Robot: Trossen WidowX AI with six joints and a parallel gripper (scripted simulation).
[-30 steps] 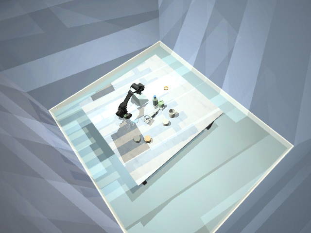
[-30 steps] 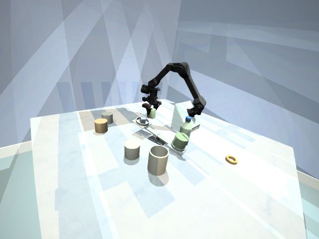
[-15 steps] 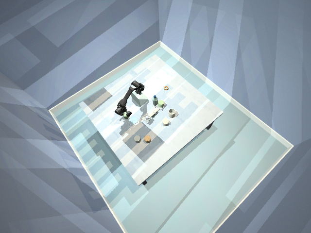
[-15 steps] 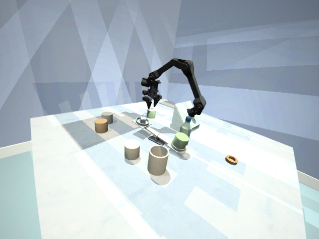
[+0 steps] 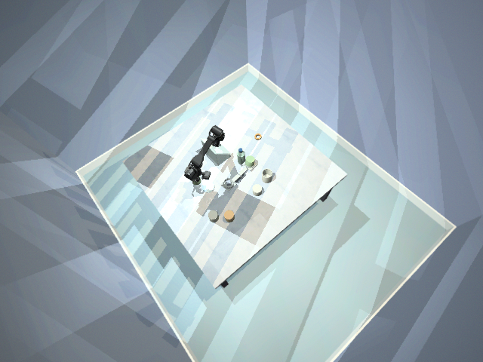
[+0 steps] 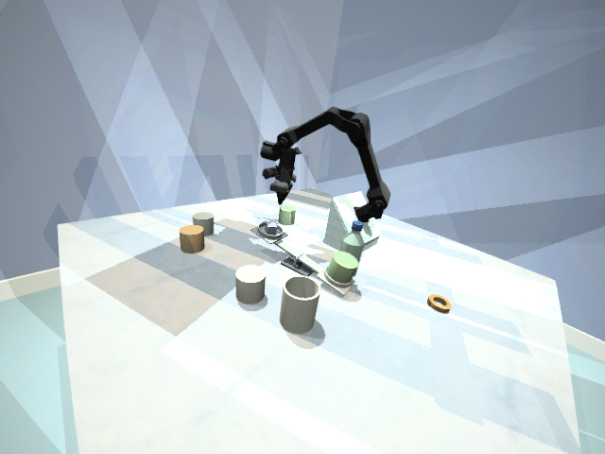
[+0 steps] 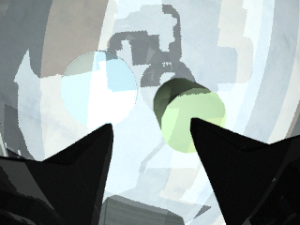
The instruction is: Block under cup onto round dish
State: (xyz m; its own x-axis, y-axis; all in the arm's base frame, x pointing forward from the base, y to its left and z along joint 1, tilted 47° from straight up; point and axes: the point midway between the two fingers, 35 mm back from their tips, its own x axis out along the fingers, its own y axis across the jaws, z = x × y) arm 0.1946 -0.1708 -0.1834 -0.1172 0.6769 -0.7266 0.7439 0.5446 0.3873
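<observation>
Right now the grey block is 160 mm to the left of my gripper tip, 150 mm ahead of it and 20 mm below it. Round my gripper tip: pale blue round dish: 100 mm below, 50 mm ahead, 30 mm to the left; then tan cylinder: 350 mm ahead, 70 mm below, 40 mm to the left; then blue-capped bottle: 380 mm to the left, 10 mm ahead, 10 mm above.
</observation>
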